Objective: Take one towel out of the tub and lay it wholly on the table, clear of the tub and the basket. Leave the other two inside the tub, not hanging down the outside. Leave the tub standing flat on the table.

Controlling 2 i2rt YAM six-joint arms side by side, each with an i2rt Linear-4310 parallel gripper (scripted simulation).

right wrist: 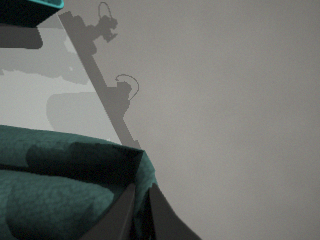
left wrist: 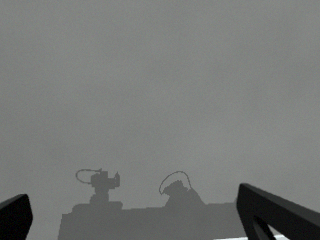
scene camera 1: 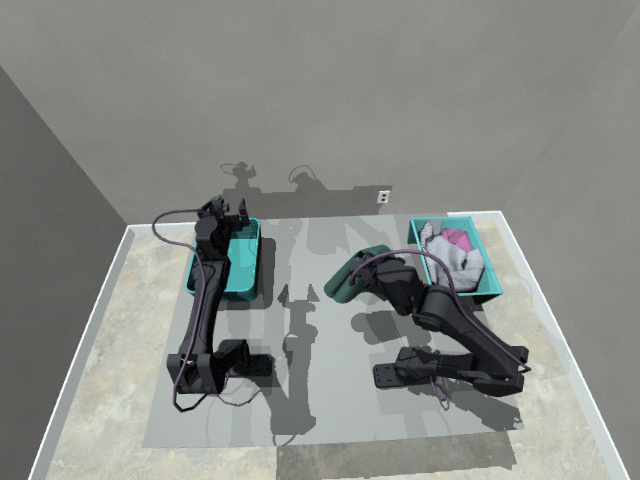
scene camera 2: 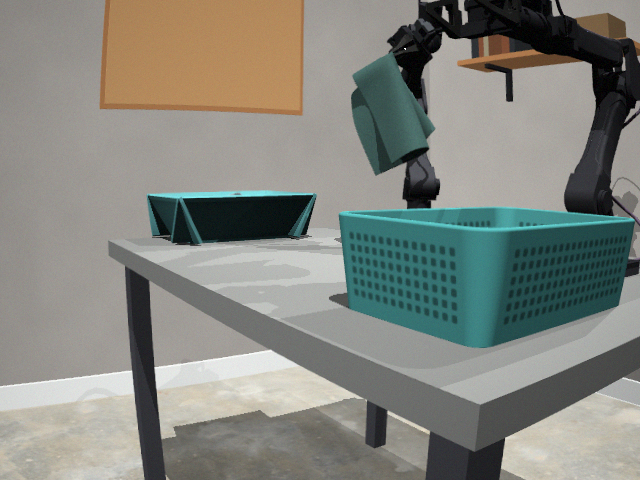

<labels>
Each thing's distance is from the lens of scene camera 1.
dark green towel (scene camera 1: 344, 286): 86 cm
teal tub (scene camera 1: 488, 283): 128 cm
grey towel (scene camera 1: 448, 265): 132 cm
The marked spots on the teal tub and the dark green towel are 62 cm apart.
</labels>
